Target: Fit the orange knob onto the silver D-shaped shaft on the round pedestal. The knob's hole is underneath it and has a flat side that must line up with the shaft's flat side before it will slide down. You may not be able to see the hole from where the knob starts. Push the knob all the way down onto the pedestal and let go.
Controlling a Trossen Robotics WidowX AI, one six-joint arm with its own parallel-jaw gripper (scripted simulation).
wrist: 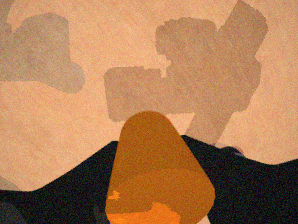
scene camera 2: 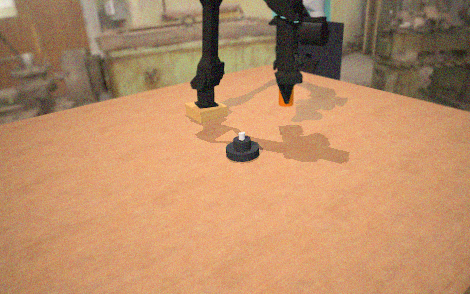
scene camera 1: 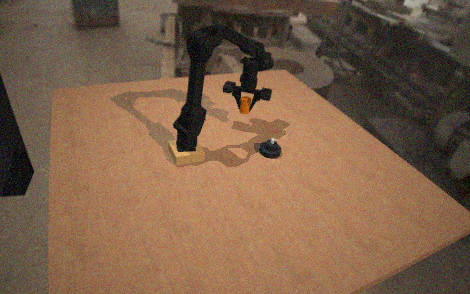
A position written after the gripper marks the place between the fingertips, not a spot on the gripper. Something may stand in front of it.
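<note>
Gripper (scene camera 2: pixel 285 101) holding an orange knob. Gripper (wrist: pixel 149 144) visible again. Gripper (scene camera 1: pixel 244 109) visible too.
</note>
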